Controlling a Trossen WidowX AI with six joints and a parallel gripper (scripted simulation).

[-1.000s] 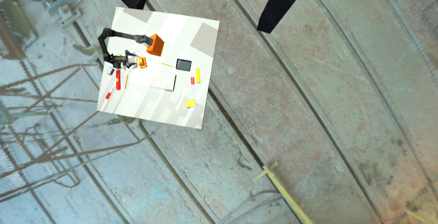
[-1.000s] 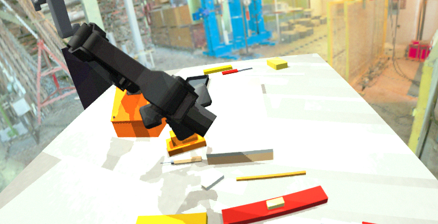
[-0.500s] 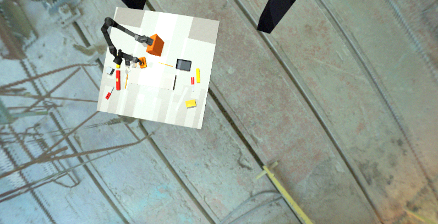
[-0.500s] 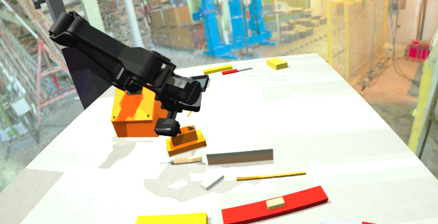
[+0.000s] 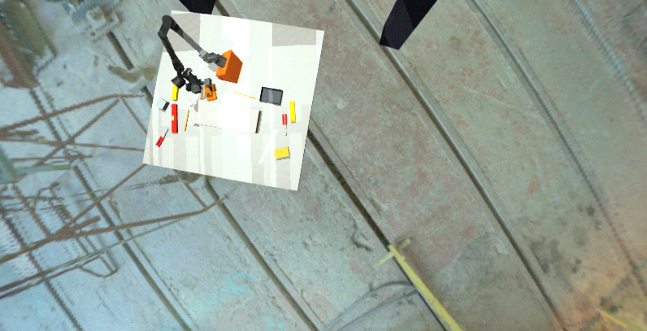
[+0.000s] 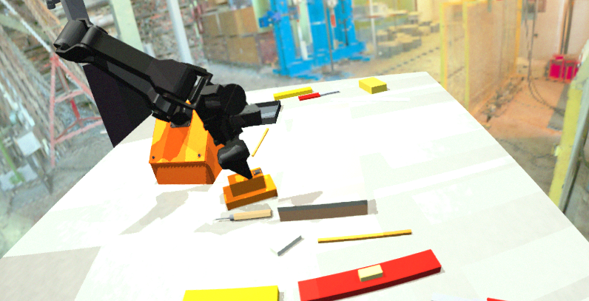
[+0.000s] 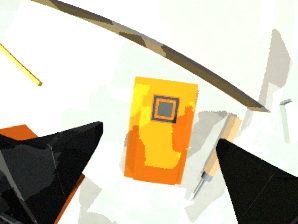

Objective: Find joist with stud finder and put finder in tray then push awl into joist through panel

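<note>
Now: gripper tip 30 mm above the stud finder. The rest, counted from my gripper tip: white block: 160 mm to the right, 110 mm ahead, 70 mm below; awl: 90 mm to the right, 70 mm below, 10 mm behind; red level: 270 mm ahead, 250 mm to the right, 60 mm below.
</note>
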